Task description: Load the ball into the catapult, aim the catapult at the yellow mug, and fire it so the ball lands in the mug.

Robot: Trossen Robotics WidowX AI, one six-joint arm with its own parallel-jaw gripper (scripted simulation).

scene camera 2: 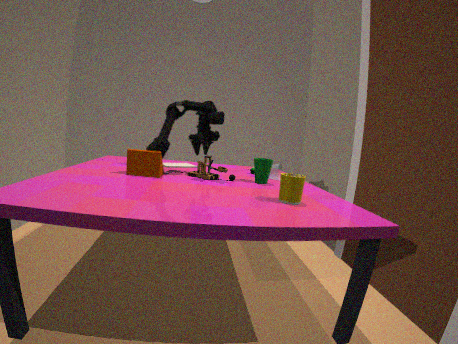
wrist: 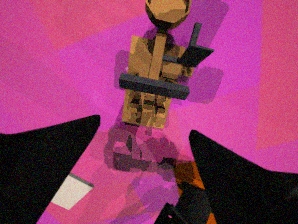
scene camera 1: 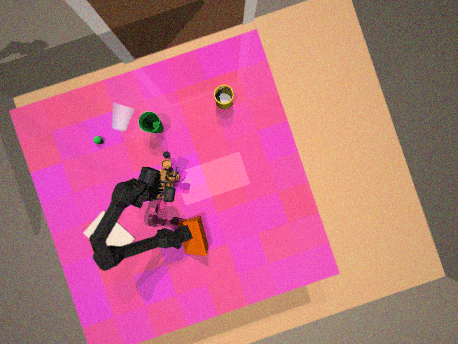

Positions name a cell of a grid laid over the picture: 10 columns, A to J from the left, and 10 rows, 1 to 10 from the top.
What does the gripper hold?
Nothing.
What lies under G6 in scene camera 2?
A yellow mug.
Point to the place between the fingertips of the gripper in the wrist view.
E6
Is the gripper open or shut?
Open.
